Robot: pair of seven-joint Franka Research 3 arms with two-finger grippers.
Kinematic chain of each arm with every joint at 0, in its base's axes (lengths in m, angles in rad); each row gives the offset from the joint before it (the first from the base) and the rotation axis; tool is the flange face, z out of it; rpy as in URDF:
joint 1: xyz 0 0 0.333 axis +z
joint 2: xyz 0 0 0 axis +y
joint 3: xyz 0 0 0.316 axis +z
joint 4: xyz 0.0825 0 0 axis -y
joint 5: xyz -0.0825 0 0.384 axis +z
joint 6: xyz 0 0 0 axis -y
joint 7: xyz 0.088 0 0 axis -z
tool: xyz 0 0 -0.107 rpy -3.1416 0 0
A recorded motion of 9 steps. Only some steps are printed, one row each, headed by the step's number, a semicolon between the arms.
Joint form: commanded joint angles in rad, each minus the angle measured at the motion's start. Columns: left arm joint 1, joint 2, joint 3, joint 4, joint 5, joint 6, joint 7; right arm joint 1, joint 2, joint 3, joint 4, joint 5, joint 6, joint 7.
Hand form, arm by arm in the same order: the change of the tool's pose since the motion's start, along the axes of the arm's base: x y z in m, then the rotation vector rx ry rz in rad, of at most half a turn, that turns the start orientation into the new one. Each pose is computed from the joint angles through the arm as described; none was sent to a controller.
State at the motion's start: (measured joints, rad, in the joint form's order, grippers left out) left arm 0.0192 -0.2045 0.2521 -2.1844 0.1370 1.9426 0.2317; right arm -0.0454 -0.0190 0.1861 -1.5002 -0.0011 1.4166 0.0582
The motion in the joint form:
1: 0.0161 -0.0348 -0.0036 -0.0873 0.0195 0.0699 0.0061; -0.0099 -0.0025 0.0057 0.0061 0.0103 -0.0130 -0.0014
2: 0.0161 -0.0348 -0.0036 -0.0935 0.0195 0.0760 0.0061; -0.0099 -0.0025 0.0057 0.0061 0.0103 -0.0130 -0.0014
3: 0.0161 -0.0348 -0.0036 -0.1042 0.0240 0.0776 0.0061; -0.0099 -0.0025 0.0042 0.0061 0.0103 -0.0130 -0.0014
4: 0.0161 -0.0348 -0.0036 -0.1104 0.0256 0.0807 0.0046; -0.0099 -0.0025 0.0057 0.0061 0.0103 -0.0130 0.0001
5: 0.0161 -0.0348 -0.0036 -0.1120 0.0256 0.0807 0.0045; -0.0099 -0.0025 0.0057 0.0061 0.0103 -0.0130 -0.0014
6: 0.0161 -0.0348 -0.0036 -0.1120 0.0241 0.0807 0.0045; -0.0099 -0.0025 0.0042 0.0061 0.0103 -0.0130 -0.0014
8: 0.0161 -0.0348 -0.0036 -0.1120 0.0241 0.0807 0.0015; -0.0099 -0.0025 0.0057 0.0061 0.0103 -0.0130 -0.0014
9: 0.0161 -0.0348 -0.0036 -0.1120 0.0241 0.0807 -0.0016; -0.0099 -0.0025 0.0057 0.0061 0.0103 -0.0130 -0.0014
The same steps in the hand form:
1: -0.0150 0.0011 -0.0186 0.0096 -0.0143 -0.0120; -0.0021 -0.0011 0.0030 0.0091 0.0058 -0.0018
2: -0.0155 0.0007 -0.0209 0.0091 -0.0143 -0.0129; -0.0021 -0.0011 0.0030 0.0091 0.0058 -0.0018
3: -0.0175 0.0001 -0.0257 0.0103 -0.0046 -0.0158; -0.0020 -0.0019 0.0030 0.0091 0.0058 -0.0033
4: -0.0185 -0.0003 -0.0283 0.0107 -0.0014 -0.0157; -0.0021 -0.0011 0.0030 0.0090 0.0058 -0.0033
5: -0.0188 -0.0005 -0.0290 0.0102 0.0001 -0.0157; -0.0021 -0.0011 0.0030 0.0091 0.0058 -0.0018
6: -0.0188 -0.0006 -0.0291 0.0089 -0.0002 -0.0150; -0.0020 -0.0019 0.0030 0.0091 0.0058 -0.0033
8: -0.0188 -0.0006 -0.0291 0.0091 -0.0004 -0.0120; -0.0021 -0.0011 0.0030 0.0091 0.0058 -0.0018
9: -0.0188 -0.0006 -0.0291 0.0093 -0.0006 -0.0089; -0.0021 -0.0011 0.0030 0.0091 0.0058 -0.0018

